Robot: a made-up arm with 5 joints. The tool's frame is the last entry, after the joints.
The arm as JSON. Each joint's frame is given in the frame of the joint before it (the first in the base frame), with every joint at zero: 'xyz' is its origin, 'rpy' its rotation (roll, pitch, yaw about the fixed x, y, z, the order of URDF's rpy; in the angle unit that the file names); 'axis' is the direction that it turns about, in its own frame. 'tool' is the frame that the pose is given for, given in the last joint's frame.
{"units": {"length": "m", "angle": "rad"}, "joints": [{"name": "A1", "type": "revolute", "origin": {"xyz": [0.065, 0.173, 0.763], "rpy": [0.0, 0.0, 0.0]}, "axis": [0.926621, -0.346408, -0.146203]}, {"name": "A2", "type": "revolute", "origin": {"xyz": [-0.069, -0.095, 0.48], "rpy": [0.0, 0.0, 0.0]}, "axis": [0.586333, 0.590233, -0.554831]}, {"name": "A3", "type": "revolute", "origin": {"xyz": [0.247, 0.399, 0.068], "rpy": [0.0, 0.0, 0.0]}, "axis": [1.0, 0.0, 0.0]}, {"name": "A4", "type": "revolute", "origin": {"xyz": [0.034, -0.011, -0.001], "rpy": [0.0, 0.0, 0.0]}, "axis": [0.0, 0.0, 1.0]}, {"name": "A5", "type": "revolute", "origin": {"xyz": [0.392, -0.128, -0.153], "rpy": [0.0, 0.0, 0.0]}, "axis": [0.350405, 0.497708, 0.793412]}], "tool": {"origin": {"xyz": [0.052, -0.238, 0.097], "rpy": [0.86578, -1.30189, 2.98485]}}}
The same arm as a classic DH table. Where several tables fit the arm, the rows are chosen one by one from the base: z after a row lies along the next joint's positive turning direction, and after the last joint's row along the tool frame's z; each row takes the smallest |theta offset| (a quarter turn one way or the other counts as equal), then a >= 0, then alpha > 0; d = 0 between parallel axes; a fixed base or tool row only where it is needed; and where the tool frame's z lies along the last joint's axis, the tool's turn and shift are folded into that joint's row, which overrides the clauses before.
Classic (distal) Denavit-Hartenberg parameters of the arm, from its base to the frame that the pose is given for. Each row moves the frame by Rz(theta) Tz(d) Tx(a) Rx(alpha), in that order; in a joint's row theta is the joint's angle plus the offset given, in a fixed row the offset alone. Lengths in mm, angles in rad.
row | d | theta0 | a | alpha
base (fixed) | 763.0 | 1.2130 | 184.8 | 1.7175
A1 | 62.4 | 0.9889 | 330.7 | 1.1374
A2 | -87.6 | -0.3885 | 322.8 | -0.9443
A3 | 104.3 | -0.8163 | -11.0 | -1.5708
A4 | -311.7 | 0.9574 | -394.2 | 0.6544
A5 | 301.4 | -0.3302 | -231.3 | 0.7665
tool (fixed) | -174.8 | 1.5656 | 0.0 | 0.0000

